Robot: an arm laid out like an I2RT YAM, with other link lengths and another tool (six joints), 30 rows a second.
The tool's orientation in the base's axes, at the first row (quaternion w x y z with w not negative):
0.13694, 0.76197, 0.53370, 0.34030
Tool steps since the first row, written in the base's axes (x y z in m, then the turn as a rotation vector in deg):
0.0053, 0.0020, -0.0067, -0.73, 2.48, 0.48
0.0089, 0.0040, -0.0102, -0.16, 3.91, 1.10
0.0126, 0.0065, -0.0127, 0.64, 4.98, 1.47
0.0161, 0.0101, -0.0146, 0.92, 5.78, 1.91
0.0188, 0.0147, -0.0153, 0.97, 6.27, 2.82
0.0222, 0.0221, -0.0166, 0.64, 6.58, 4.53
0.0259, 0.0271, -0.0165, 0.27, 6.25, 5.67
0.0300, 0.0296, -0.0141, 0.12, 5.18, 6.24
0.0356, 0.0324, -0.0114, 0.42, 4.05, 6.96
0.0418, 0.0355, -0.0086, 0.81, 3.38, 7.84
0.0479, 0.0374, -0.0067, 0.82, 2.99, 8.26
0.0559, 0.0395, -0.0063, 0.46, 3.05, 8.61
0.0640, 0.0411, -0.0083, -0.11, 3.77, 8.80
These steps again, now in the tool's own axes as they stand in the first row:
0.0004, -0.0008, 0.0087, 2.28, -1.23, -0.45
0.0016, -0.0010, 0.0140, 3.92, -1.02, -0.31
0.0037, -0.0007, 0.0187, 5.19, -0.65, 0.12
0.0069, -0.0007, 0.0229, 6.13, -0.52, 0.11
0.0114, -0.0010, 0.0260, 6.93, -0.15, -0.45
0.0183, -0.0022, 0.0303, 7.78, 0.47, -1.87
0.0236, -0.0014, 0.0335, 7.83, 0.98, -3.00
0.0275, 0.0019, 0.0348, 7.04, 1.62, -3.68
0.0322, 0.0064, 0.0370, 6.35, 2.69, -4.18
0.0373, 0.0112, 0.0396, 6.14, 3.74, -4.67
0.0409, 0.0160, 0.0425, 5.95, 4.14, -5.03
0.0446, 0.0211, 0.0479, 6.06, 4.06, -5.52
0.0469, 0.0252, 0.0550, 6.67, 3.47, -5.92

